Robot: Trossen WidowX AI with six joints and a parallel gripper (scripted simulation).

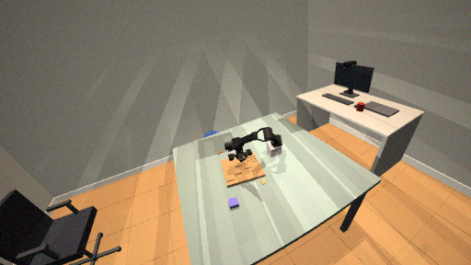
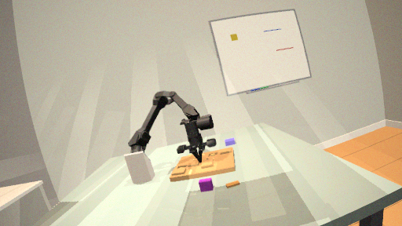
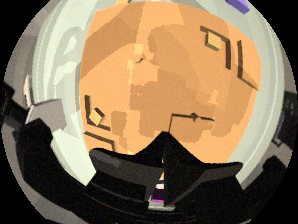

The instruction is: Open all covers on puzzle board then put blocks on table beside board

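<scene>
Right now the wooden puzzle board is 2 cm ahead of my gripper tip, 2 cm to the left of it and 1 cm below it. The rest, counted from my gripper tip: violet block (23 cm ahead, 28 cm to the left, 2 cm below); small yellow piece (3 cm behind, 24 cm to the left, 3 cm below).
</scene>
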